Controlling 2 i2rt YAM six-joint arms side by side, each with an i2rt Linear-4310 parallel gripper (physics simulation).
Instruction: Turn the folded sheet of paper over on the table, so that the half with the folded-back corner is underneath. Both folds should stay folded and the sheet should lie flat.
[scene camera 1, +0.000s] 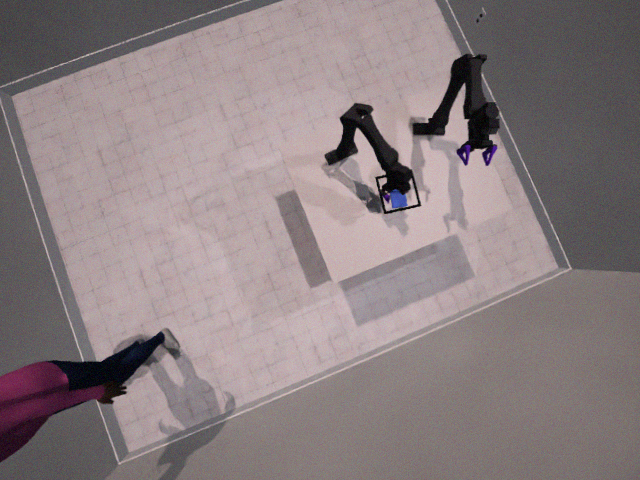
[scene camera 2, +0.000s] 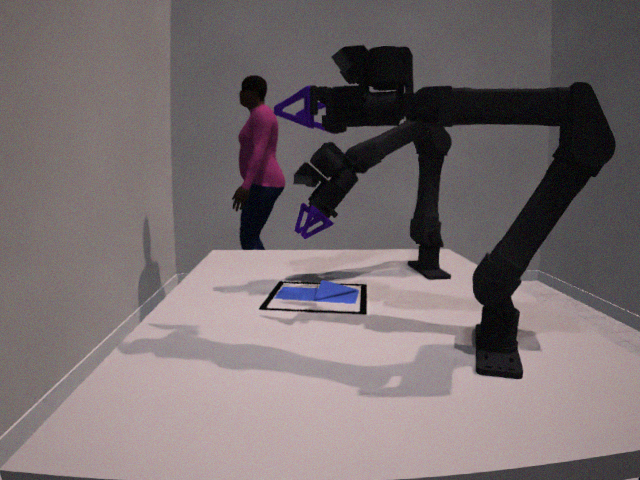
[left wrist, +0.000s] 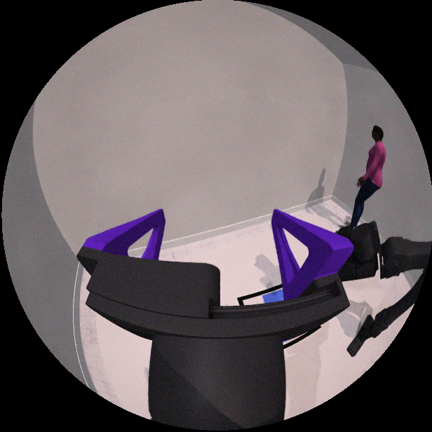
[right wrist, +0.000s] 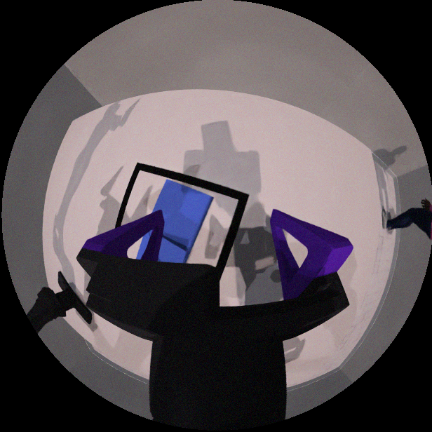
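The folded blue sheet (scene camera 1: 398, 199) (scene camera 2: 295, 293) (left wrist: 271, 297) (right wrist: 187, 202) lies on the table inside a black square outline (scene camera 1: 402, 208) (scene camera 2: 315, 311) (right wrist: 193, 181). In scene camera 2 the folded-back corner (scene camera 2: 333, 290) is on top of the sheet's right half and stands up slightly. My right gripper (scene camera 2: 301, 234) (right wrist: 216, 215) is open and empty, tilted downward above the sheet; in scene camera 1 its wrist hides part of the sheet. My left gripper (scene camera 1: 476, 163) (left wrist: 217, 214) is open and empty, level and high, away from the sheet in scene camera 1.
The white table (scene camera 1: 361, 253) (scene camera 2: 258, 413) bears both arm bases. Arm shadows cross it near the sheet. A person in a pink top (scene camera 1: 31, 387) (scene camera 2: 261, 149) (left wrist: 376, 165) stands beyond the table. Walls (scene camera 2: 82, 155) enclose the room.
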